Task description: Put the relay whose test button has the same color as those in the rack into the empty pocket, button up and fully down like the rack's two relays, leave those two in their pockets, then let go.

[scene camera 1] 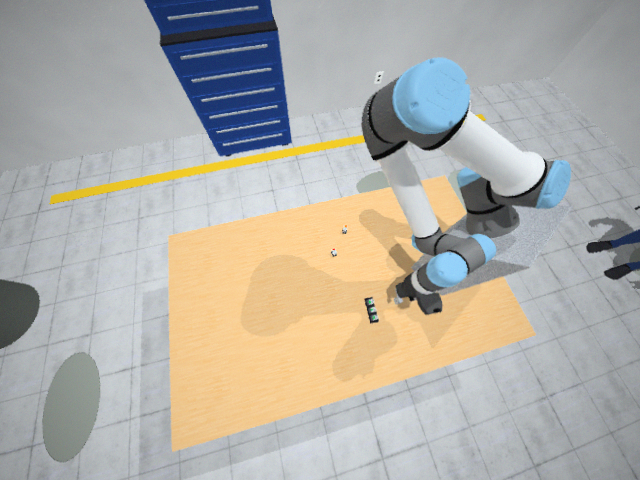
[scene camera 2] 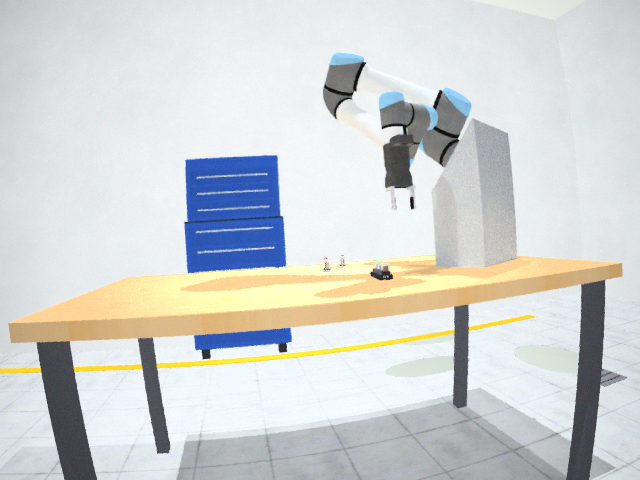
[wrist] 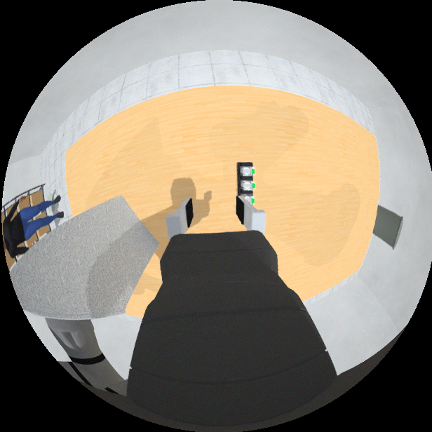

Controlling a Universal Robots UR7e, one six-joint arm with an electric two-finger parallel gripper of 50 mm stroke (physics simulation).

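Places are measured from the arm's base along level axes (x ahead, y left, z up), in millimetres.
Where they show: gripper, fingertip midpoint: [scene camera 1: 402, 300] [scene camera 2: 403, 209]; arm's base at its link origin: [scene camera 1: 491, 224] [scene camera 2: 470, 167].
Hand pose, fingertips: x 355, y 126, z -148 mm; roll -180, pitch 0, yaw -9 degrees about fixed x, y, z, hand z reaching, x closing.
Things, the pixels of their top centre, and the offset from my fingertips. Level surfaces: height alone.
- black rack at its top centre: [scene camera 2: 380, 269] [scene camera 1: 372, 309] dx +77, dy -7, dz -162 mm
- red-button relay at its top centre: [scene camera 2: 326, 258] [scene camera 1: 334, 250] dx +142, dy -303, dz -141 mm
- orange-button relay at its top centre: [scene camera 2: 342, 255] [scene camera 1: 345, 227] dx +50, dy -397, dz -141 mm
- table at its surface level: dz -184 mm
The black rack [scene camera 1: 369, 298] [scene camera 2: 381, 276] [wrist: 244, 164] stands on the table with a relay in each of its three pockets. The green-button relays are the first [wrist: 246, 171], the second [wrist: 245, 185] and the third [wrist: 248, 200], which is partly hidden by a fingertip in the wrist view. They look upright, buttons up; exact seating depth is too small to tell. My gripper [scene camera 1: 398, 298] [scene camera 2: 403, 203] [wrist: 214, 205] is open and empty, high above the table and off to the robot-base side of the rack.
A red-button relay [scene camera 1: 333, 252] [scene camera 2: 326, 265] and an orange-button relay [scene camera 1: 344, 230] [scene camera 2: 342, 261] stand loose on the table [scene camera 1: 222, 361] [scene camera 2: 155, 304], away from the rack. The grey pedestal [scene camera 2: 465, 217] [wrist: 65, 260] of the arm stands at the table's right side.
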